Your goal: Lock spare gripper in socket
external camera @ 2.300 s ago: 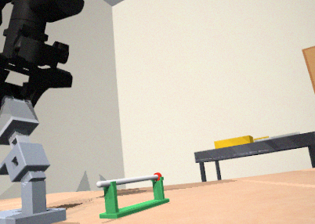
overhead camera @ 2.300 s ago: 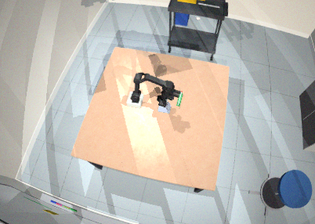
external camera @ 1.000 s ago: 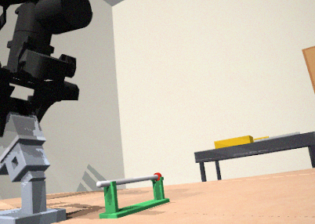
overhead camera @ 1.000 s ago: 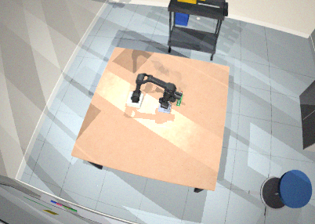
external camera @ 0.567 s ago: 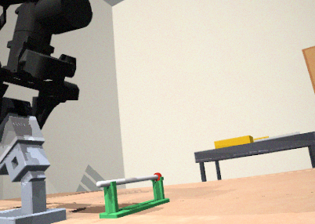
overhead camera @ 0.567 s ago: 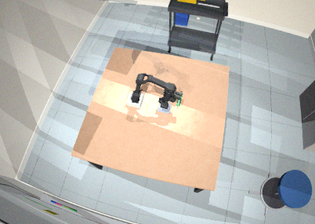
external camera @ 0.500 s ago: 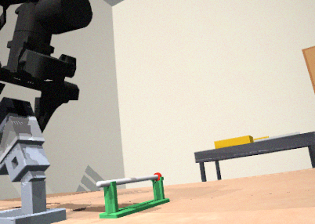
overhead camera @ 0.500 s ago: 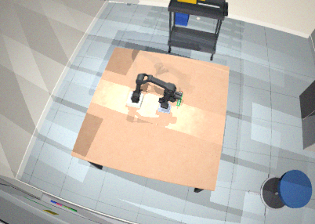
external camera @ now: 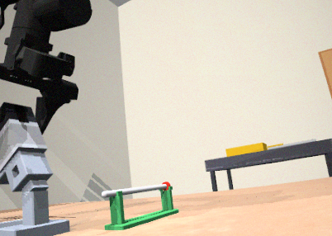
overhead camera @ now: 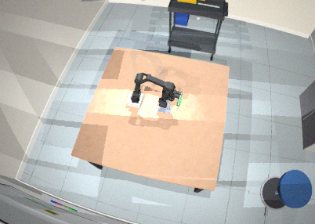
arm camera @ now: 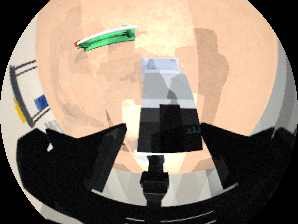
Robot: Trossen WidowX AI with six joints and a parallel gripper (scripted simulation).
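The spare gripper is 20 mm ahead of my gripper tip and 20 mm below it. From my gripper tip the other things lie so: socket (30 mm ahead, 90 mm below); green cradle (160 mm ahead, 100 mm to the left, 120 mm below).
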